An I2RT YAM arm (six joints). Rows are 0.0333 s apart.
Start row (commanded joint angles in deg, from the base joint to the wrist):
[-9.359 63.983 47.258 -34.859 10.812 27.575]
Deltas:
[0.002 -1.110 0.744 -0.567 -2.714 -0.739]
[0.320 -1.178 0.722 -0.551 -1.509 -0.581]
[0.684 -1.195 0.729 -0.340 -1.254 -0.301]
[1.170 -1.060 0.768 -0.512 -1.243 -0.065]
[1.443 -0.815 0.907 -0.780 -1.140 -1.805]
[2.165 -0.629 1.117 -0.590 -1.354 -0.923]
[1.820 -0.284 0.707 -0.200 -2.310 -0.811]
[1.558 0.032 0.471 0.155 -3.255 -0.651]
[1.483 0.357 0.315 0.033 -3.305 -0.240]
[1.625 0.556 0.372 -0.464 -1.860 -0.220]
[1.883 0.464 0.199 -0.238 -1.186 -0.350]
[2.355 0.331 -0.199 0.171 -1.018 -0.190]
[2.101 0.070 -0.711 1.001 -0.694 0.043]
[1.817 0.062 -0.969 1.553 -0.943 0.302]
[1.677 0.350 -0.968 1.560 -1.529 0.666]
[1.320 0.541 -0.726 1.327 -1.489 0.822]
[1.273 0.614 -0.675 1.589 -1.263 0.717]
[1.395 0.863 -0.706 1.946 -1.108 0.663]
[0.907 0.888 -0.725 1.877 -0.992 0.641]
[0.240 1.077 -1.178 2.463 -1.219 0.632]
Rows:
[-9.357 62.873 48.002 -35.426 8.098 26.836]
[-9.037 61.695 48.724 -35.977 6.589 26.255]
[-8.353 60.500 49.453 -36.317 5.335 25.954]
[-7.183 59.440 50.221 -36.829 4.092 25.889]
[-5.740 58.625 51.128 -37.609 2.952 24.084]
[-3.575 57.996 52.245 -38.199 1.598 23.161]
[-1.755 57.712 52.952 -38.399 -0.712 22.350]
[-0.197 57.744 53.423 -38.244 -3.967 21.699]
[1.286 58.101 53.738 -38.211 -7.272 21.459]
[2.911 58.657 54.110 -38.675 -9.132 21.239]
[4.794 59.121 54.309 -38.913 -10.318 20.889]
[7.149 59.452 54.110 -38.742 -11.336 20.699]
[9.250 59.522 53.399 -37.741 -12.030 20.742]
[11.067 59.584 52.430 -36.188 -12.973 21.044]
[12.744 59.934 51.462 -34.628 -14.502 21.710]
[14.064 60.475 50.736 -33.301 -15.991 22.532]
[15.337 61.089 50.061 -31.712 -17.254 23.249]
[16.732 61.952 49.355 -29.766 -18.362 23.912]
[17.639 62.840 48.630 -27.889 -19.354 24.553]
[17.879 63.917 47.452 -25.426 -20.573 25.185]

